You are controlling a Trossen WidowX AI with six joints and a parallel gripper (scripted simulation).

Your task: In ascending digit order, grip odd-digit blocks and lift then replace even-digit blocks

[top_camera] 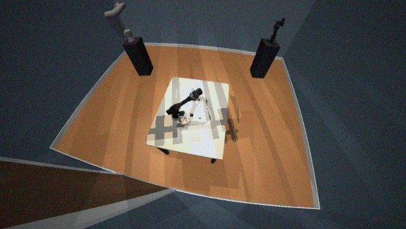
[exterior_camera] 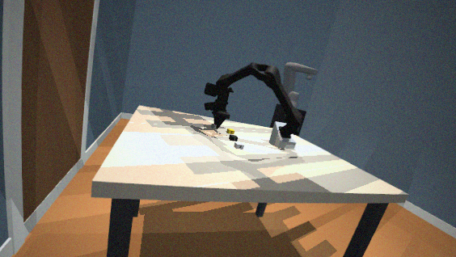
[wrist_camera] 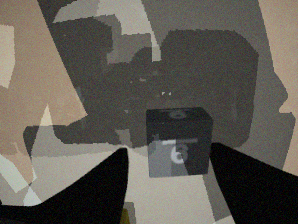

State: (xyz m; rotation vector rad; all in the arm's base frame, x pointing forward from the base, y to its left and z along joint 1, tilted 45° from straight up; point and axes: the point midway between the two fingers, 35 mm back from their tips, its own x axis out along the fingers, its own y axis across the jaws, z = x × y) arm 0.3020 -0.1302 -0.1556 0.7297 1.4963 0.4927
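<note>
Right now my gripper tip is 10 mm short of the grey block. The rest, counted from my gripper tip: yellow block (60 mm behind, 60 mm to the left); black block (20 mm behind, 170 mm to the left); pale block (10 mm ahead, 280 mm to the left).
</note>
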